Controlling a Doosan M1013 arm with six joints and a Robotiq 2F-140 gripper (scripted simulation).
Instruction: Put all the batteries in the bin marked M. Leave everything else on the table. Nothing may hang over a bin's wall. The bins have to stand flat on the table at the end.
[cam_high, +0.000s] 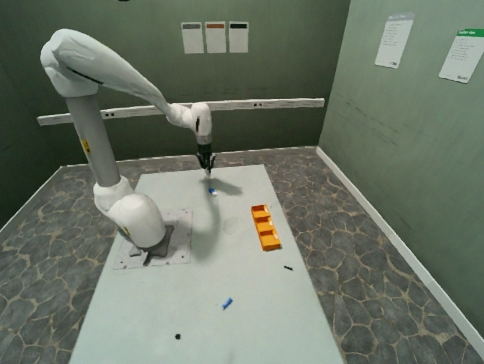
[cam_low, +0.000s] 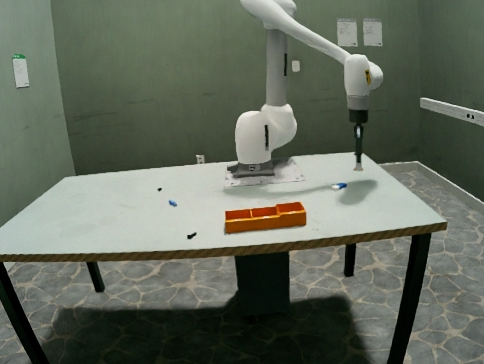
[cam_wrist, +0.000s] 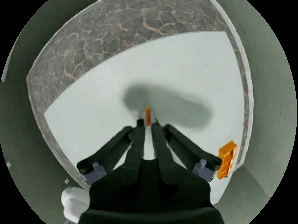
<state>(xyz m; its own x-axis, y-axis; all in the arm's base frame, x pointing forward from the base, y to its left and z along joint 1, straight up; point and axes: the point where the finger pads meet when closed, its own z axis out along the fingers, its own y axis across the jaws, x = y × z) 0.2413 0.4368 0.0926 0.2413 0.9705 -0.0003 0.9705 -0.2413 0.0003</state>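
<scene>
The orange bin is 32 cm ahead of my hand, 37 cm to the right of it and 7 cm below it. The rest, counted from my hand: black dot-like piece 4 cm behind, 84 cm to the right, 9 cm below; then white object 3 cm ahead, 9 cm to the right, 9 cm below.
</scene>
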